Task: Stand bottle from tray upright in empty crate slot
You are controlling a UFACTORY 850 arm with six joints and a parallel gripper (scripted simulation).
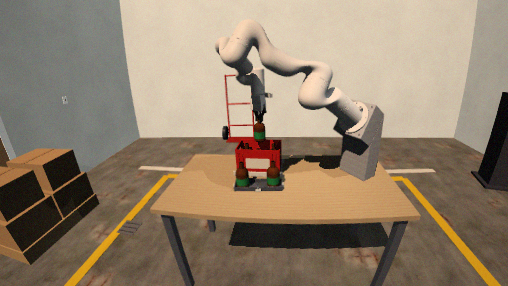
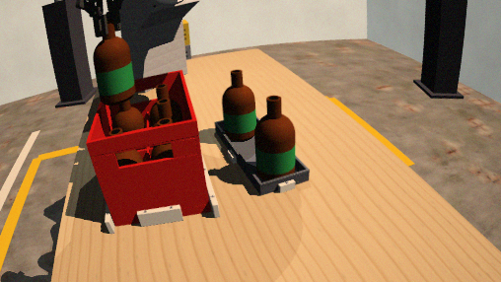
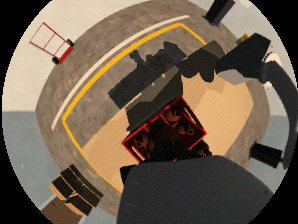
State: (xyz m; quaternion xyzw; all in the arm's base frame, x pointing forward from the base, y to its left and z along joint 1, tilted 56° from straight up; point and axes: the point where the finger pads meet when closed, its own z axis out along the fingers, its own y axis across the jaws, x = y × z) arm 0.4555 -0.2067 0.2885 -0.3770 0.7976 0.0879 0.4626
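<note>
Right now my hand is 25 cm above the red crate, 4 cm to the right of it and 1 cm past it. From my hand the other things lie so: tray 32 cm below, 25 cm to the left, 9 cm behind.
</note>
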